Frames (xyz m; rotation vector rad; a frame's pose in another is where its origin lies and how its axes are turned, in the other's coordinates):
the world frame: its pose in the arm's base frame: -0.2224 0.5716 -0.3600 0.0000 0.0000 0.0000
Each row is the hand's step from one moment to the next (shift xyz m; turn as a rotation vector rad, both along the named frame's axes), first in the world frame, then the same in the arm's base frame.
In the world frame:
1: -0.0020 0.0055 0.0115 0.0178 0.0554 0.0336
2: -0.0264 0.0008 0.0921 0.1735 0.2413 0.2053
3: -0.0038 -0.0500 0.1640 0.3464 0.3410 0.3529
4: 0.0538 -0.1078 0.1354 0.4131 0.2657 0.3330
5: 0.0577 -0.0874 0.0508 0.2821 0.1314 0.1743
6: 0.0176 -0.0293 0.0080 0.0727 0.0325 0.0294
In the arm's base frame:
1: -0.0020 0.0055 0.0115 0.0178 0.0554 0.0336
2: -0.0264 0.0008 0.0921 0.1735 0.2413 0.2053
3: -0.0038 -0.0500 0.1640 0.3464 0.3410 0.3529
4: 0.0538 -0.1078 0.1354 0.4131 0.2657 0.3330
5: 0.0577 -0.0874 0.0508 0.2821 0.1314 0.1743
6: 0.0176 -0.0293 0.0080 0.0727 0.0325 0.0294

